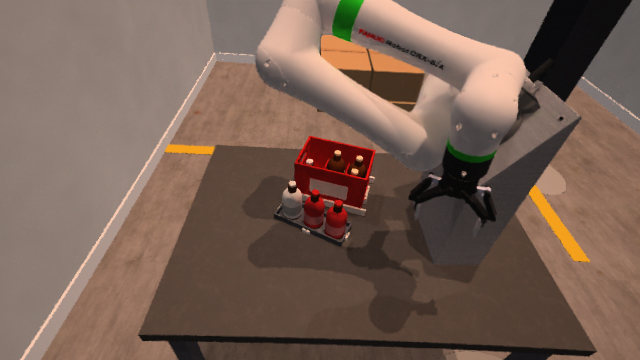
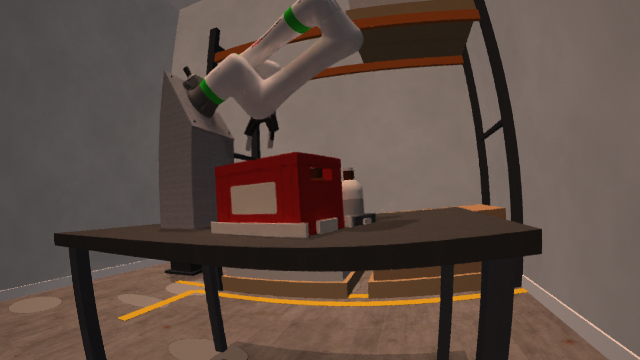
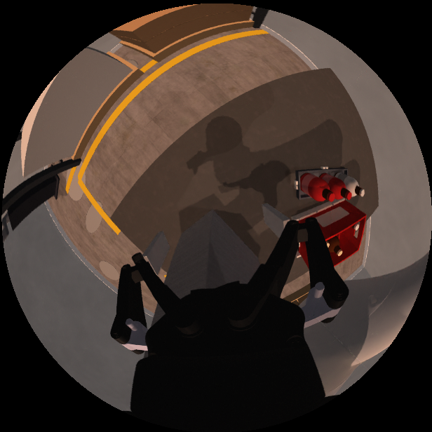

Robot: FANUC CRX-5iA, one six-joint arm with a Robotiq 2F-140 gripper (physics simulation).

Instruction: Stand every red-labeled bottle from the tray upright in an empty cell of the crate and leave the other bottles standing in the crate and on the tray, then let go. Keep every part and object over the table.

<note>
In view: my gripper [image 1: 444,223].
My gripper shows as well in image 3 [image 3: 213,226].
</note>
